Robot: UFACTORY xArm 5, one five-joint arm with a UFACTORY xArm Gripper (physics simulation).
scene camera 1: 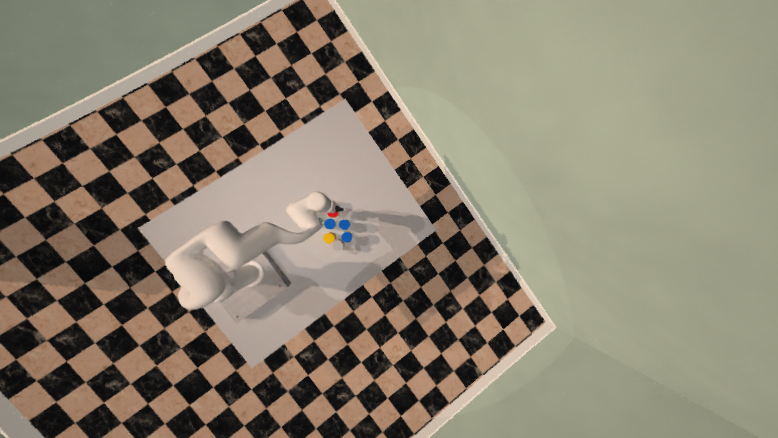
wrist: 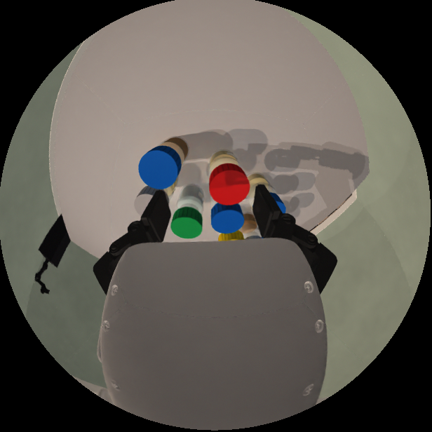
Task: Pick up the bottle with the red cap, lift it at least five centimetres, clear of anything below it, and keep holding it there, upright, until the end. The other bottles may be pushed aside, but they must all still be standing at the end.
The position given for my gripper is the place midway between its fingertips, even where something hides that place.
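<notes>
Red-capped bottle [wrist: 228, 184] visible. My gripper [wrist: 210, 199] visible too.
</notes>
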